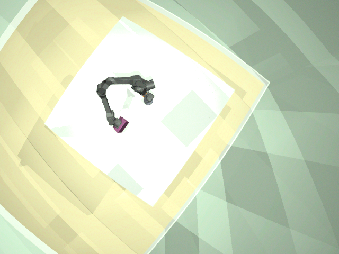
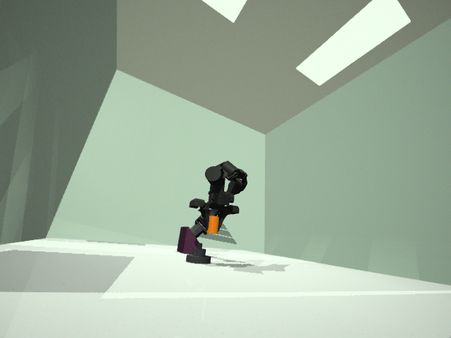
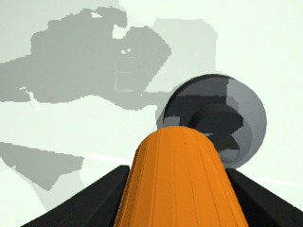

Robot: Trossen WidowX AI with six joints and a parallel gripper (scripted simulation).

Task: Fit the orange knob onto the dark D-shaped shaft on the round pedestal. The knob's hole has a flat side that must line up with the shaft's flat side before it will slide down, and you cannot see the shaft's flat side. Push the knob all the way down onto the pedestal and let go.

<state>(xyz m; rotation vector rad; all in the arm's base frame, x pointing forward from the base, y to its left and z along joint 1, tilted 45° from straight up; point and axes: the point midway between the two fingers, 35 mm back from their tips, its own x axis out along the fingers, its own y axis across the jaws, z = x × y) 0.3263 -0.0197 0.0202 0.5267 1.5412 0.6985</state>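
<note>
The round pedestal lies 7 cm below my gripper tip, 4 cm to the right of it and 1 cm behind it. Round my gripper tip: orange knob: 2 cm above.
</note>
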